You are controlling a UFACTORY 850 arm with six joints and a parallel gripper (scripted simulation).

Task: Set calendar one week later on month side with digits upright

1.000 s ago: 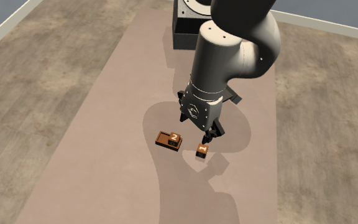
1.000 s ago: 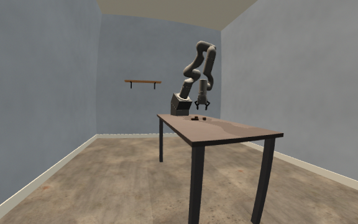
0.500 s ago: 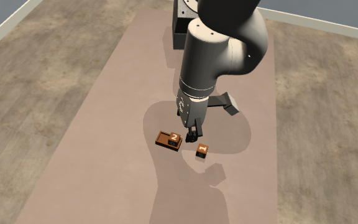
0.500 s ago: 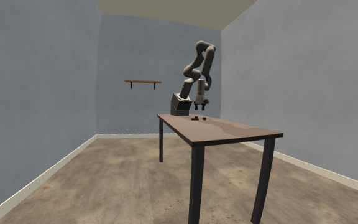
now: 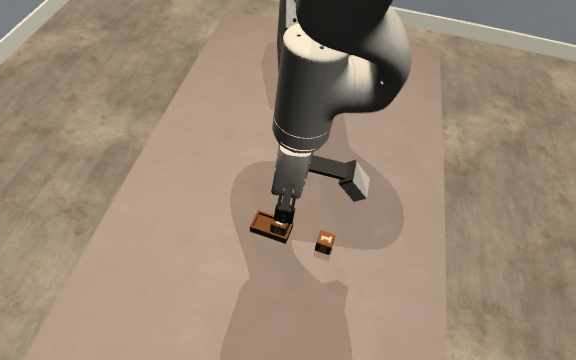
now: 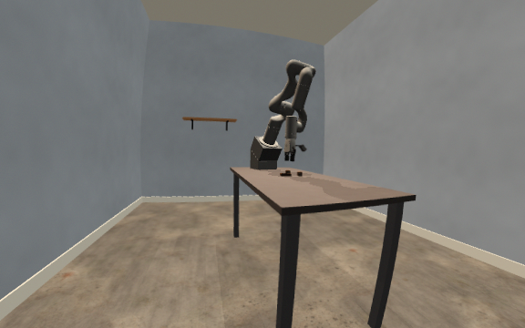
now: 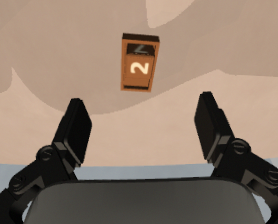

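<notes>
Right now the wooden cube is 9 cm below my hand and 1 cm to the right of it. Round my hand: wooden tray 11 cm below, 2 cm to the right.
</notes>
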